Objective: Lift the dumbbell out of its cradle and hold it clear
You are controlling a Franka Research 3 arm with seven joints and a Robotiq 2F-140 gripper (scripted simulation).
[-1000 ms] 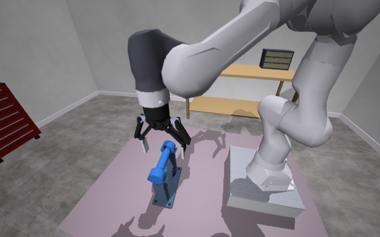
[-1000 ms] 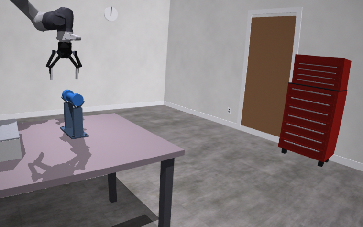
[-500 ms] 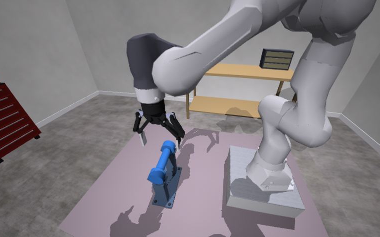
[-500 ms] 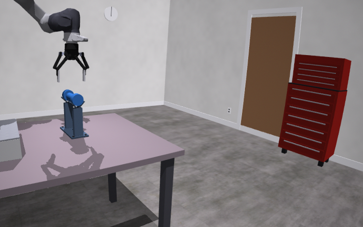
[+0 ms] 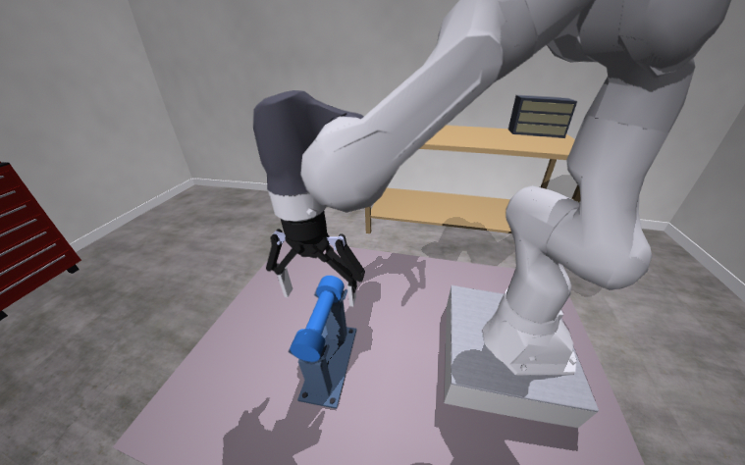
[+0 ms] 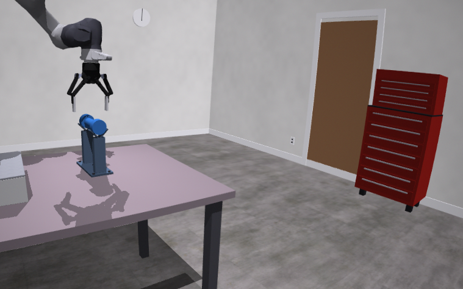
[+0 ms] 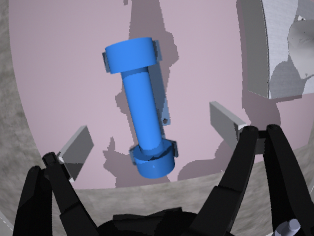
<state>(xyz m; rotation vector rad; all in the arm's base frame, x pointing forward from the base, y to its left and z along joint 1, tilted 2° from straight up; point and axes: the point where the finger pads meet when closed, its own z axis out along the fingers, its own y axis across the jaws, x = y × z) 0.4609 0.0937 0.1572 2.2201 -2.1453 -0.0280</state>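
Now: hand 7 cm above the blue dumbbell and 1 cm short of it. Also, from my hand: dark blue cradle: 18 cm below, 1 cm ahead.
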